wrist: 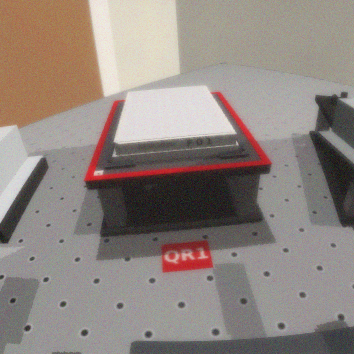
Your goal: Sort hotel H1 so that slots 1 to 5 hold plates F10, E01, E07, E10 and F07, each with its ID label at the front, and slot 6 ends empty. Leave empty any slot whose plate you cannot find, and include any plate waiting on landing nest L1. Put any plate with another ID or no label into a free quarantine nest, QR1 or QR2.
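Places are measured from the arm's base along level axes (x ahead, y left, z up), in centimetres.
Where they show: gripper, fingertip midpoint: (182,129).
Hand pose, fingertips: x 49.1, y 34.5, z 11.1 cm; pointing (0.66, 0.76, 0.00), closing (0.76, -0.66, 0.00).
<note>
After its pixels a point has its place.
A white plate (172,115) @(x 56.0, y 42.4, z 7.7 cm) lies flat on the quarantine nest QR1 (180,174) @(x 52.0, y 37.8, z 6.1 cm), inside its red rim. The plate's near edge carries a blurred ID label, which looks like P02 or F02. The red QR1 sign (187,256) @(x 50.4, y 35.9, z 1.3 cm) lies on the table in front of the nest. My gripper (182,129) @(x 49.1, y 34.5, z 11.1 cm) is open and empty, one finger at the left edge of the view and the other at the right edge. The plate shows beyond and between the fingers, apart from them. Hotel H1, landing nest L1 and QR2 cannot be made out.
The grey perforated table (120,320) @(x 44.4, y 35.4, z 1.3 cm) surrounds the nest. A dark structure (325,112) @(x 69.0, y 34.5, z 6.1 cm) stands at the right edge, partly behind the finger. A dark edge (240,346) @(x 45.6, y 28.9, z 6.3 cm) crosses the bottom of the view. A brown panel (45,55) and pale walls stand behind the table.
</note>
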